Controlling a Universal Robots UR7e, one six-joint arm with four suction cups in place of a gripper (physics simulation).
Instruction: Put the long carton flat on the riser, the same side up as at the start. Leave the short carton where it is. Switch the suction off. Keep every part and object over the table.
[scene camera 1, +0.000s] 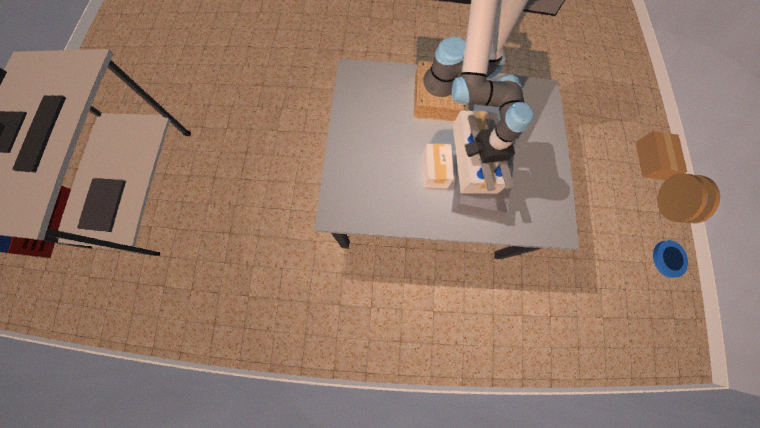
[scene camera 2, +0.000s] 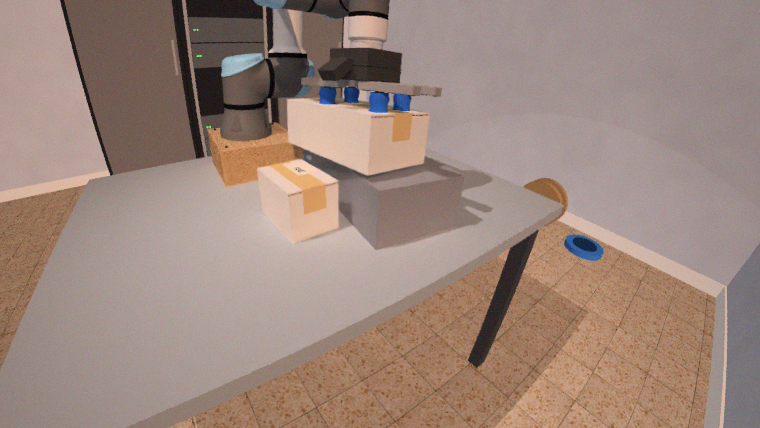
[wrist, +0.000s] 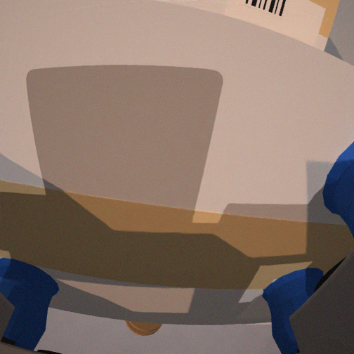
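Pixels of known places: arm's base at its link origin: (scene camera 1: 439, 82) (scene camera 2: 246, 133).
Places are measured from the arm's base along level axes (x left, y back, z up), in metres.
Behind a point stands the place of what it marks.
The long carton (scene camera 1: 468, 170) {x -0.008, y -0.487, z 0.129 m} (scene camera 2: 332, 132) {x -0.005, y -0.429, z 0.081 m} (wrist: 275, 125) is cream with yellow tape and lies level over the grey riser (scene camera 1: 483, 200) {x 0.074, y -0.573, z 0.014 m} (scene camera 2: 414, 207) {x 0.050, y -0.600, z -0.033 m}. Its underside is at or very near the riser top; I cannot tell whether a thin gap remains. My suction gripper (scene camera 1: 485, 155) {x 0.069, y -0.436, z 0.114 m} (scene camera 2: 365, 98) {x 0.069, y -0.436, z 0.114 m} is above it, with its blue cups pressed on the top face, holding it. Cups also show at the edges of the wrist view. The short carton (scene camera 1: 439, 164) {x -0.072, y -0.400, z -0.001 m} (scene camera 2: 273, 204) {x -0.120, y -0.379, z -0.055 m} (wrist: 300, 25) stands on the table beside the riser, apart from the long carton.
The grey table (scene camera 1: 372, 186) {x -0.349, y -0.430, z -0.106 m} (scene camera 2: 186, 276) {x -0.320, y -0.419, z -0.106 m} carries the wooden base block (scene camera 1: 438, 110) {x -0.021, y -0.124, z -0.033 m} (scene camera 2: 255, 159) {x -0.033, y -0.123, z -0.044 m} behind the short carton. On the floor to the right are a brown box (scene camera 1: 656, 156), a round brown object (scene camera 1: 680, 197) and a blue ring-shaped object (scene camera 1: 658, 260) (scene camera 2: 574, 250).
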